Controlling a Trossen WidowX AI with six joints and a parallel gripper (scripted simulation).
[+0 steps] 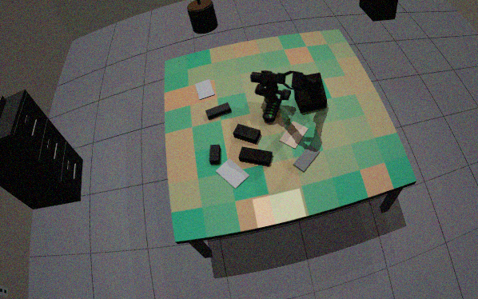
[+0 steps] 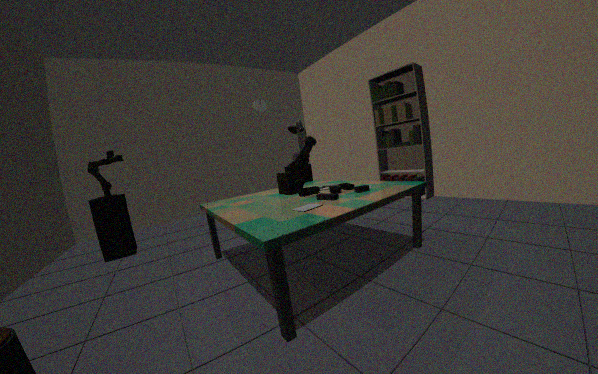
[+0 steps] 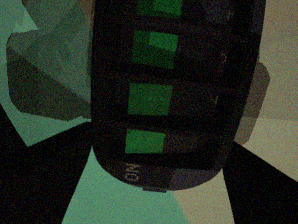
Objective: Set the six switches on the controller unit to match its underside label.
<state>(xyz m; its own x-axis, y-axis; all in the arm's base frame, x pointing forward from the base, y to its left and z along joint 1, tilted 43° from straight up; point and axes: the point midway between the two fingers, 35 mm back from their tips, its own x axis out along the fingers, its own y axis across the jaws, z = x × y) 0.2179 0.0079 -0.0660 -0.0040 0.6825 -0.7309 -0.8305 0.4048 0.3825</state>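
My gripper tip is 190 mm short of the module, 150 mm to the right of it and 10 mm above it.
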